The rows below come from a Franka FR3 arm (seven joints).
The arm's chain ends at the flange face. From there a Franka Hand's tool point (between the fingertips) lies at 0.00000 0.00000 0.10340 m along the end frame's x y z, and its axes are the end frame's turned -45 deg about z.
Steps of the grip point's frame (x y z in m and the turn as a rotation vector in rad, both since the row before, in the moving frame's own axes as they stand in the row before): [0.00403 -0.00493 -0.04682 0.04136 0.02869 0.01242]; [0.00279 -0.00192 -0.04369 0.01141 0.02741 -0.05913]
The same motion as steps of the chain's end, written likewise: [0.00026 -0.00121 -0.04669 0.04953 -0.00896 0.01242]; [-0.00047 -0.00046 -0.04364 0.02745 0.01131 -0.05913]
